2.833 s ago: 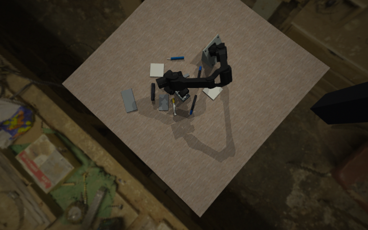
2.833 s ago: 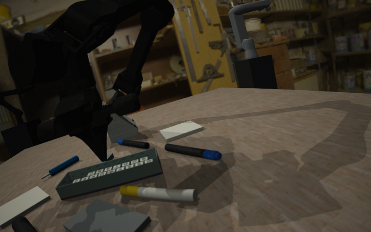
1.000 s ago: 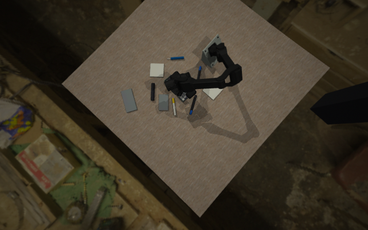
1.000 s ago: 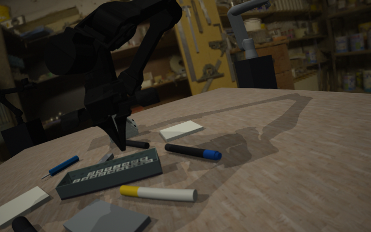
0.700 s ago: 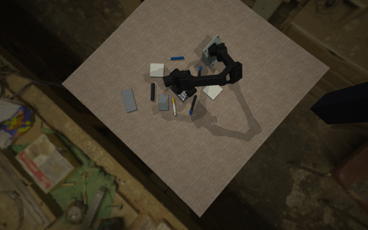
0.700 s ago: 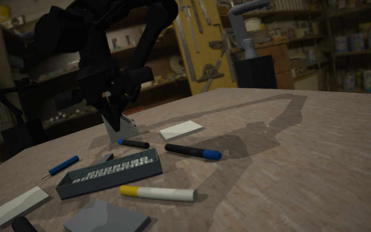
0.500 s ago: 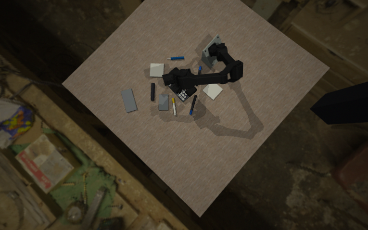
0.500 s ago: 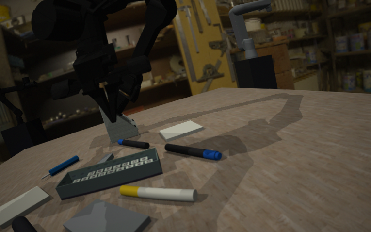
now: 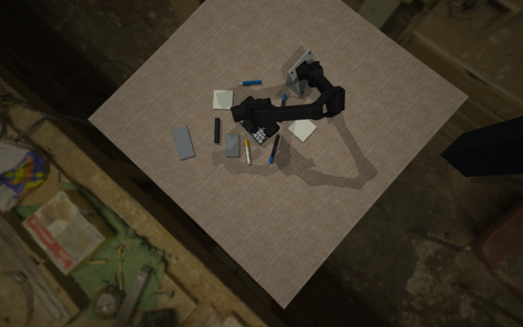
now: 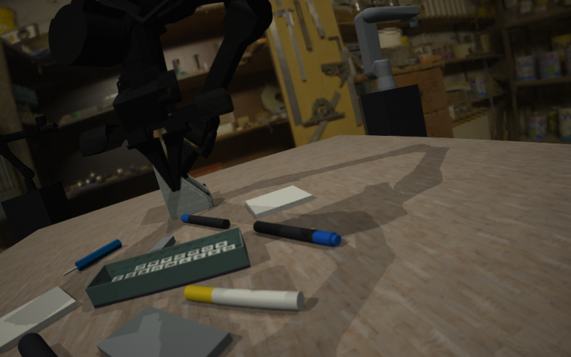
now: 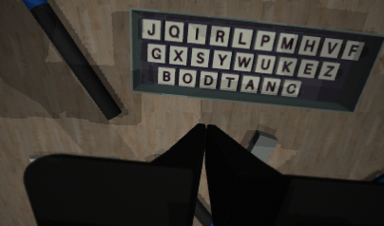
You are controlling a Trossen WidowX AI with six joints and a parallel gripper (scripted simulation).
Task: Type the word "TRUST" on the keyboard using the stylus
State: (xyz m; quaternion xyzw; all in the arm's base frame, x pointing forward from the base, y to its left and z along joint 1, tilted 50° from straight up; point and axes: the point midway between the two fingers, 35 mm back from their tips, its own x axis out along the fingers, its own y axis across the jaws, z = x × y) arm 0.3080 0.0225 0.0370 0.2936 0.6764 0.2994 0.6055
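My gripper tip is now 220 mm to the left of the blue stylus, 100 mm past it and 90 mm above it. Round my gripper tip: yellow-capped marker: 120 mm ahead, 90 mm below, 30 mm to the left.
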